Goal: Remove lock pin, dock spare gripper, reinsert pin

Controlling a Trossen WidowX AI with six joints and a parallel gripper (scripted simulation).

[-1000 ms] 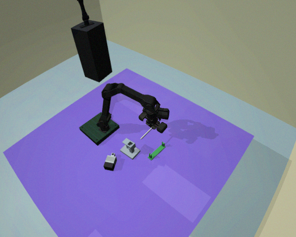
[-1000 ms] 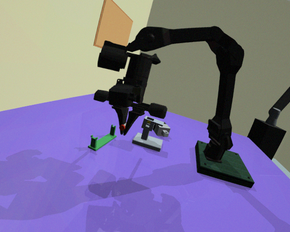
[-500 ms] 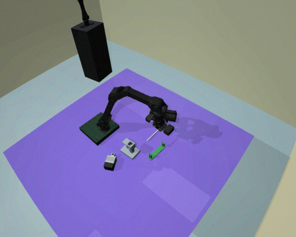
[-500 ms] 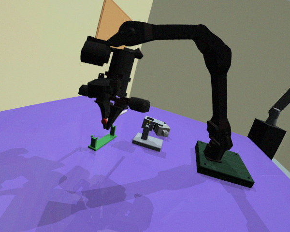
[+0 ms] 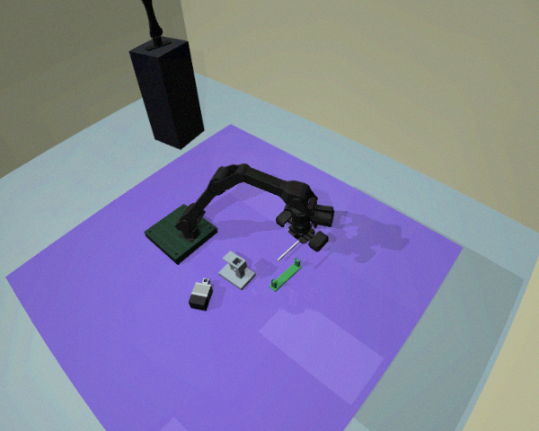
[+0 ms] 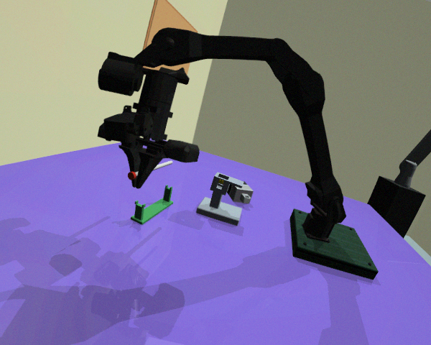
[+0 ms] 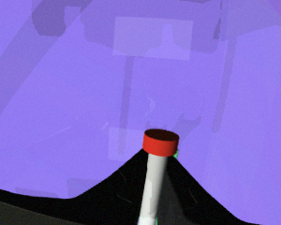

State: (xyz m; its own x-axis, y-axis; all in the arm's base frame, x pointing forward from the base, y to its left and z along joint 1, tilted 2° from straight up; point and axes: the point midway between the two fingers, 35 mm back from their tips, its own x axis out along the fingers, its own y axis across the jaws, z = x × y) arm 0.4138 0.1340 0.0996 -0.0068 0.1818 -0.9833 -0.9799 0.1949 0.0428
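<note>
The green cradle is 10 cm to the right of my gripper tip, 7 cm below it and 1 cm behind it. Round my gripper tip: grey mount 18 cm to the right, 16 cm behind, 4 cm below; spare gripper 32 cm to the right, 21 cm behind, 7 cm below.
</note>
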